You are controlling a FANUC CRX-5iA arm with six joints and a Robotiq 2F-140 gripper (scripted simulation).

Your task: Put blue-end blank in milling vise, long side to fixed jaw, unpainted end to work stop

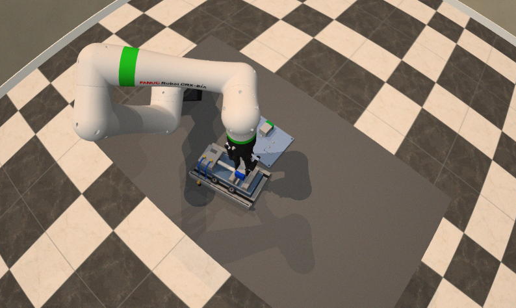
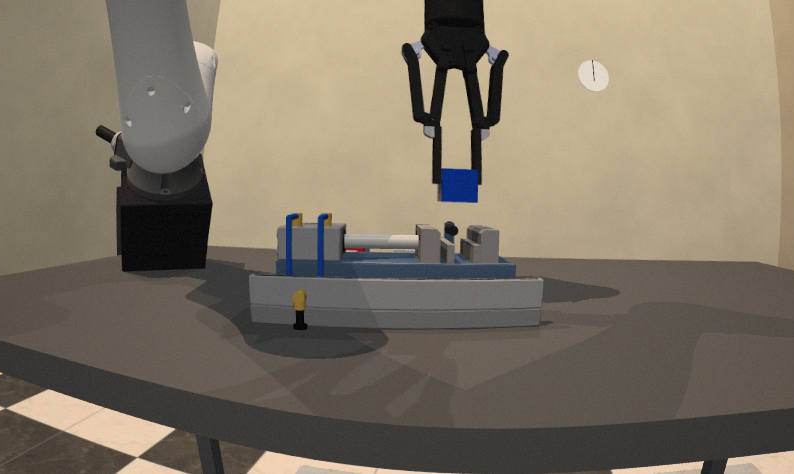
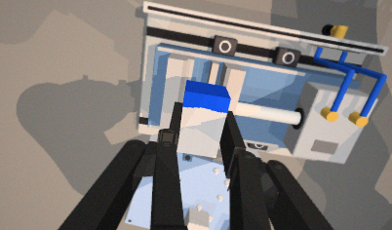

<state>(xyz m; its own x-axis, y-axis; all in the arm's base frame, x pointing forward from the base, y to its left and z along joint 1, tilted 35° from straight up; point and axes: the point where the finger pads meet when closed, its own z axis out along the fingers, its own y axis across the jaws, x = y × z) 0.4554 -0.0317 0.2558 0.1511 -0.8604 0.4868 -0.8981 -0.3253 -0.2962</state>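
The blue-ended blank lies 30 mm below my hand. Round my hand: fixed jaw: 30 mm ahead, 10 mm to the left, 100 mm below; then moving jaw: 30 mm behind, 100 mm below; then work stop: 10 mm behind, 50 mm to the left, 90 mm below.
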